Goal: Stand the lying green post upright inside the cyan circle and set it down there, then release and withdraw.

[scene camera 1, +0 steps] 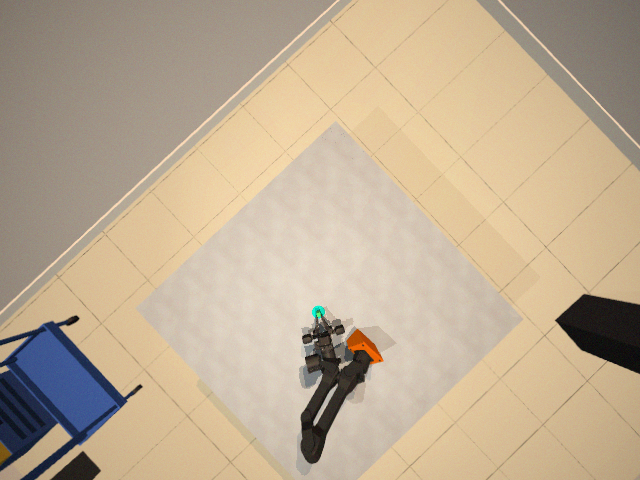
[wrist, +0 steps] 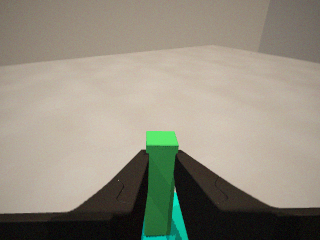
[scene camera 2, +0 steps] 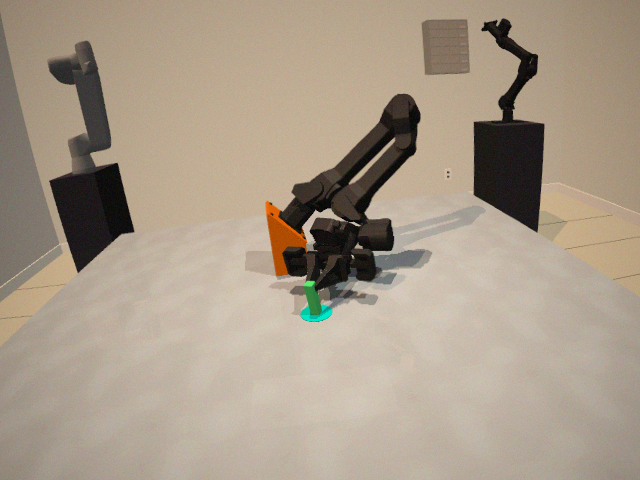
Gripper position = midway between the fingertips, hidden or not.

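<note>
The robot's gripper (scene camera 2: 310, 288) appears in the wrist view too, as the gripper (wrist: 160, 157). A green post (wrist: 162, 146) is part of the scene as well.
</note>
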